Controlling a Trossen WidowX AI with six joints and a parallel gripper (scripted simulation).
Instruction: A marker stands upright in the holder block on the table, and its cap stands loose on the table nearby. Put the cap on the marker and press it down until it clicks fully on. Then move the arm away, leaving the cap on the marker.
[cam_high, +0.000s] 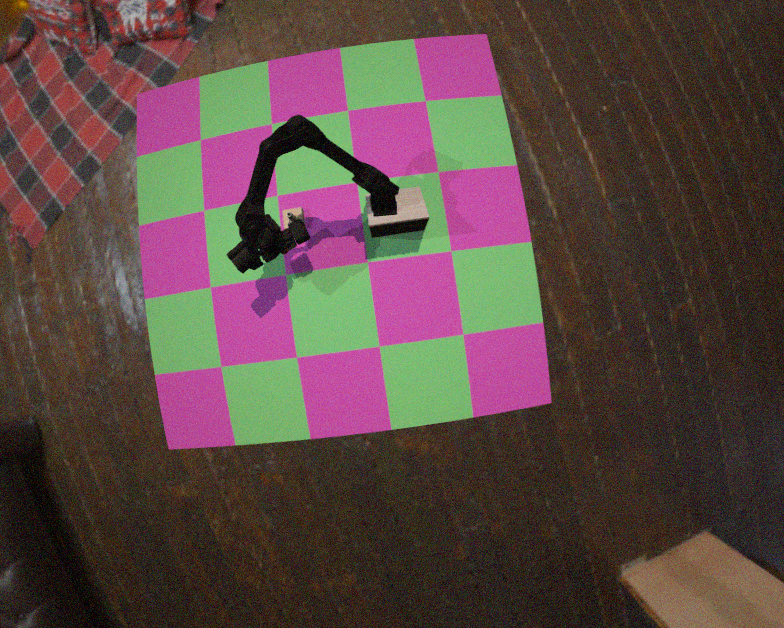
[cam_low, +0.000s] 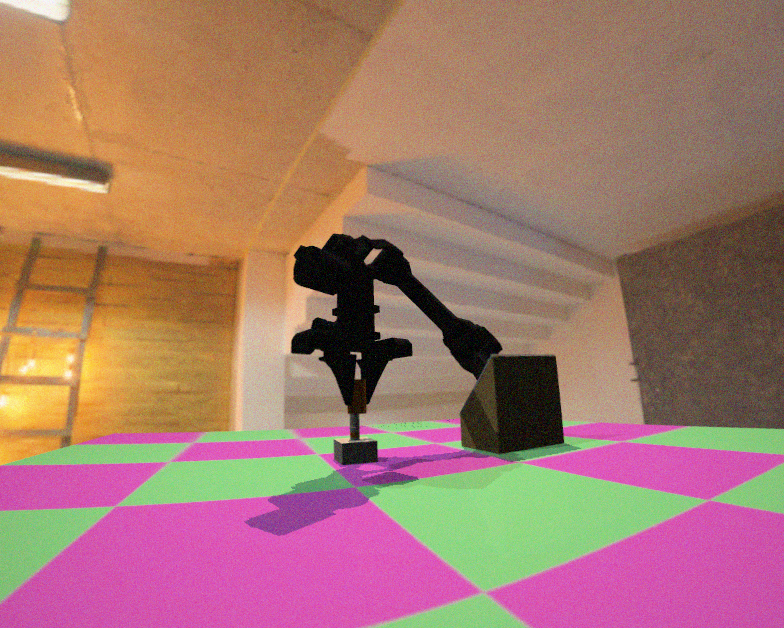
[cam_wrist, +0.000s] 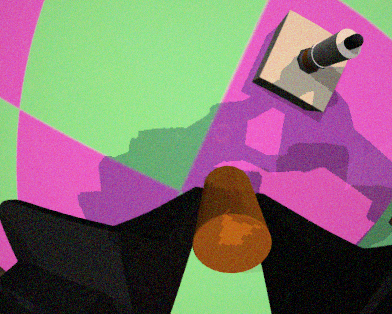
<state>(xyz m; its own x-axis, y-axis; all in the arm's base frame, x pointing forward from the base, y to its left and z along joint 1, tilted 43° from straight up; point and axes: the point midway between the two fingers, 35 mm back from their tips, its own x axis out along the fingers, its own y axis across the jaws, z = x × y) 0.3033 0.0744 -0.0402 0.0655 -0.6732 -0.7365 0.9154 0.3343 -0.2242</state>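
Right now my gripper tip is 11 cm to the left of the holder block, 8 cm above it and 2 cm past it. Round my gripper tip: orange cap 1 cm above.
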